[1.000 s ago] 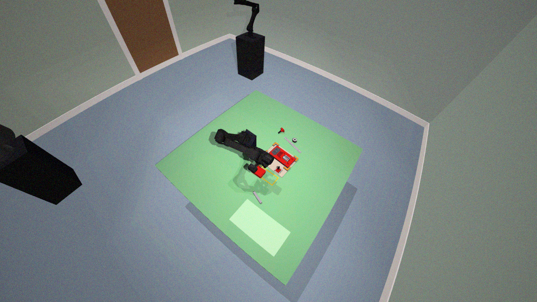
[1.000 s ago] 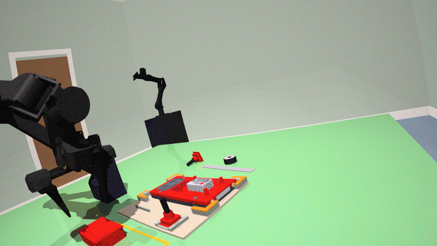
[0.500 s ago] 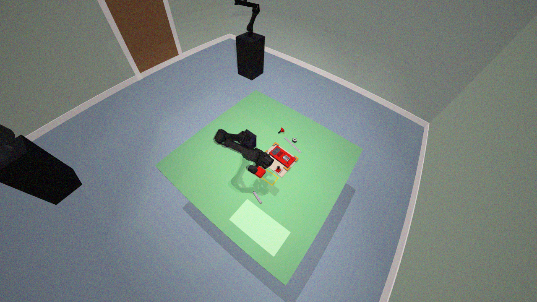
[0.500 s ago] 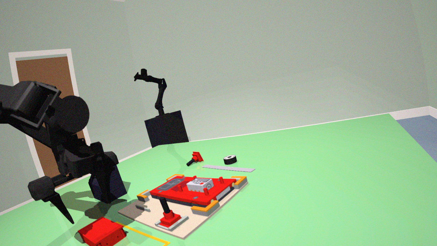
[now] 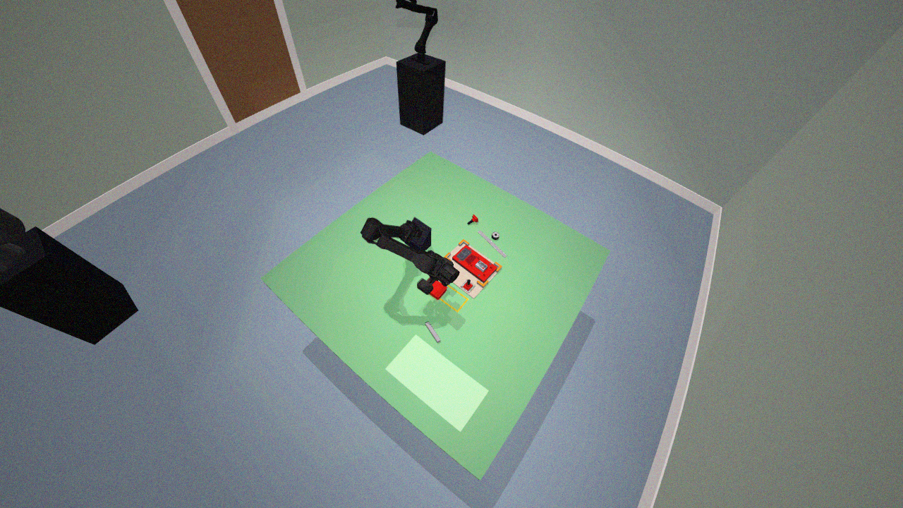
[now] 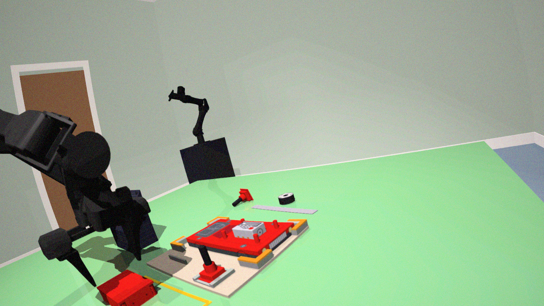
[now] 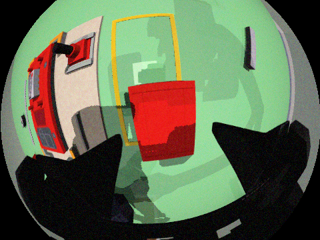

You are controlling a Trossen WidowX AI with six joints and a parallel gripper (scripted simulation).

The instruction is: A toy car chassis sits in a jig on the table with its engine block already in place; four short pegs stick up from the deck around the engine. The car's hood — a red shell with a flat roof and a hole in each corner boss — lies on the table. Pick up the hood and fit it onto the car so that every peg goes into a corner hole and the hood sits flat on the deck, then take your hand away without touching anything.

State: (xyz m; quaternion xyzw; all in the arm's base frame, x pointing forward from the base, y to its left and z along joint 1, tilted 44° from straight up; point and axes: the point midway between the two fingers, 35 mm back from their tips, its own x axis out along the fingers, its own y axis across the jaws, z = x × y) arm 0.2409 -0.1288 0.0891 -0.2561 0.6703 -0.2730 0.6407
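Right now my gripper tip is 30 mm above the red hood. The rest, counted from my gripper tip: grey engine block (110 mm ahead, 230 mm to the left, 20 mm below); grey bar (120 mm ahead, 170 mm to the right, 40 mm below); jig (60 mm ahead, 210 mm to the left, 40 mm below).
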